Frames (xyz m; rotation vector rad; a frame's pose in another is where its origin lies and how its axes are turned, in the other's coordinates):
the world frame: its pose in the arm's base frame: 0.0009 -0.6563 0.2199 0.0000 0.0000 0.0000
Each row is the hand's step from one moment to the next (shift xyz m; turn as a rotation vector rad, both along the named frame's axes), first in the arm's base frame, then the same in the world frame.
Working: the arm's base frame: its pose in the world frame: -0.0009 0.6563 -0.2199 0.0000 0.0000 0.0000

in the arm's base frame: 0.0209 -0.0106 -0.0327 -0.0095 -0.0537 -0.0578
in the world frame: 0.0209 -0.0106 -0.0327 -0.0095 -0.0537 -0.0578
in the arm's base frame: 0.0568 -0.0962 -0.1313 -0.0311 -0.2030 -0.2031
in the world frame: 0.0568 -0.0962 -0.1313 -0.0311 -0.2030 -0.2031
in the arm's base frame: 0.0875 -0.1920 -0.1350 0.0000 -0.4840 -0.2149
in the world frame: 0.0875 -0.1920 -0.1350 0.0000 -0.4840 -0.2149
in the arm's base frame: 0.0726 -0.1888 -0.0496 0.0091 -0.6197 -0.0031
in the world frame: 0.0726 -0.1888 -0.0496 0.0091 -0.6197 -0.0031
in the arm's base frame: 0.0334 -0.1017 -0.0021 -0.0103 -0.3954 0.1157
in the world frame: 0.0334 -0.1017 -0.0021 -0.0103 -0.3954 0.1157
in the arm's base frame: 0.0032 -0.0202 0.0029 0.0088 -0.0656 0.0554
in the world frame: 0.0032 -0.0202 0.0029 0.0088 -0.0656 0.0554
